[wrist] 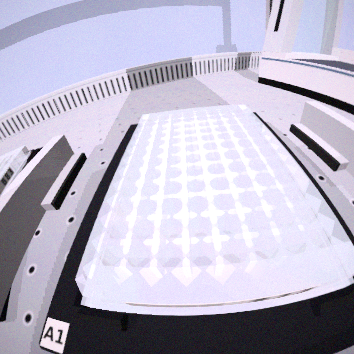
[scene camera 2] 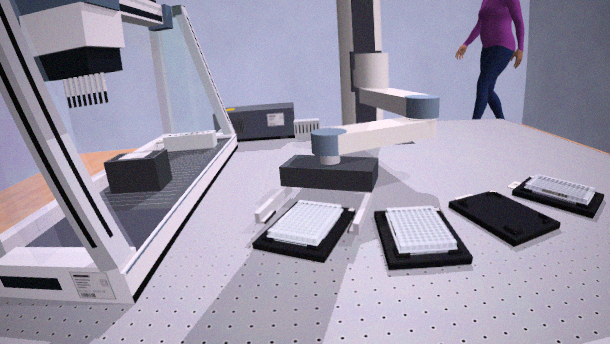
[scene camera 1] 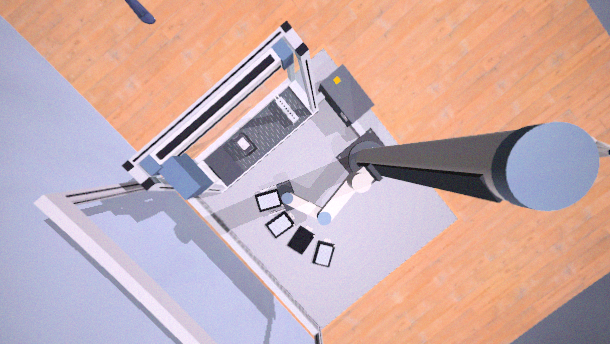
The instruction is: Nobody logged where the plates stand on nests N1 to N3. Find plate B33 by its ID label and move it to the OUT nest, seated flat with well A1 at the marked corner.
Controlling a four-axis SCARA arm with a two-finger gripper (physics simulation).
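Frame: origin at the arm's base, x left, y up, z ahead, level; metres.
Where they show: gripper, fingertip midpoint: [wrist: 187, 125] [scene camera 2: 303, 224] [scene camera 1: 264, 203].
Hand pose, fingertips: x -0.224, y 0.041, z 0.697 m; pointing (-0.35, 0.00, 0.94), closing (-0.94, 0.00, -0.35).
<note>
Each offset is from my fingertips to the top centre of the thing. "*": to the spot under its first point.
A clear 96-well plate @(dy -0.001, dx +0.006, dz -0.026 m) [scene camera 1: 268, 200] [scene camera 2: 306, 221] [wrist: 195, 200] sits on a black nest @(dy -0.010, dx +0.006, dz -0.026 m) [scene camera 2: 290, 251] [wrist: 200, 332] marked A1 at one corner. My gripper [scene camera 1: 272, 200] [scene camera 2: 307, 221] [wrist: 187, 125] is open, its fingers low along both sides of this plate, apart from it. A second plate @(dy -0.001, dx +0.179, dz +0.026 m) [scene camera 1: 279, 224] [scene camera 2: 421, 230] sits on the neighbouring nest @(dy -0.010, dx +0.179, dz +0.027 m) [scene camera 2: 430, 261]; part of a plate [wrist: 15, 160] with a label shows at the wrist view's left edge. An empty nest @(dy -0.010, dx +0.355, dz -0.009 m) [scene camera 1: 301, 240] [scene camera 2: 504, 217] and a third plate @(dy -0.001, dx +0.531, dz -0.063 m) [scene camera 1: 324, 254] [scene camera 2: 562, 189] follow. Plate IDs and nest names are unreadable.
A liquid handler [scene camera 1: 215, 107] [scene camera 2: 172, 220] stands beside the nests, with a dark block @(* dy +0.065, dx -0.335, dz -0.133 m) [scene camera 2: 137, 172] on its deck. A grey box [scene camera 1: 350, 95] [scene camera 2: 265, 121] stands behind. A slotted barrier @(* dy -0.007, dx -0.099, dz +0.306 m) [wrist: 165, 72] runs along the table edge. A person [scene camera 2: 497, 55] is at the back right.
</note>
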